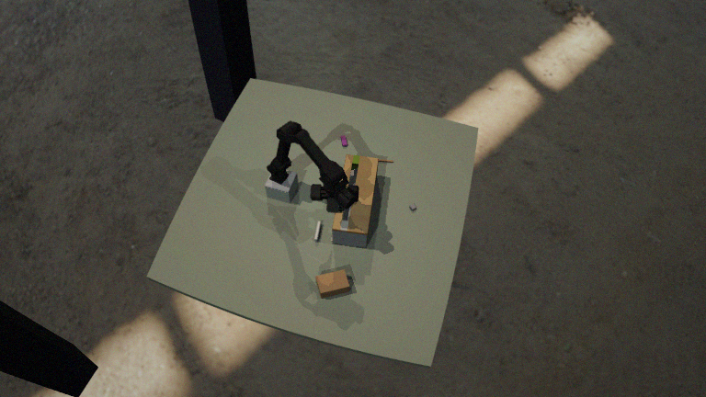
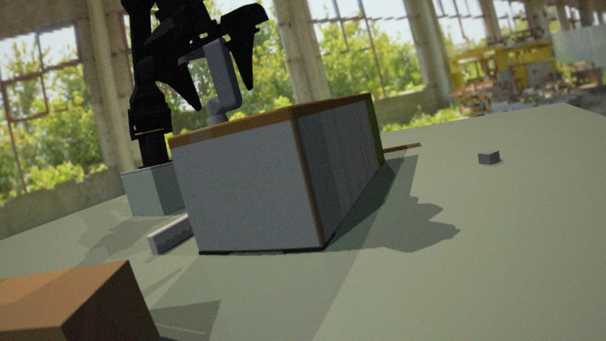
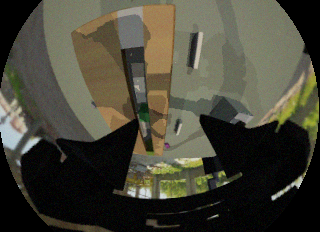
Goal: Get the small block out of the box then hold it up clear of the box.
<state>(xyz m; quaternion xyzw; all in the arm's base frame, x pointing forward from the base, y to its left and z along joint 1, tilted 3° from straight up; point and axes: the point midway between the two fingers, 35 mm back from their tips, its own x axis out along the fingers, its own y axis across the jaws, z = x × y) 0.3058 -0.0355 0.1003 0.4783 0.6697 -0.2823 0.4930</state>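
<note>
Right now my gripper tip is 10 mm short of the long box, 70 mm to the right of it and 100 mm above it. Round my gripper tip: brown box 140 mm ahead, 300 mm to the right, 130 mm below; small grey cube 270 mm ahead, 200 mm to the left, 150 mm below; small green block 30 mm ahead, 70 mm to the left, 80 mm below.
</note>
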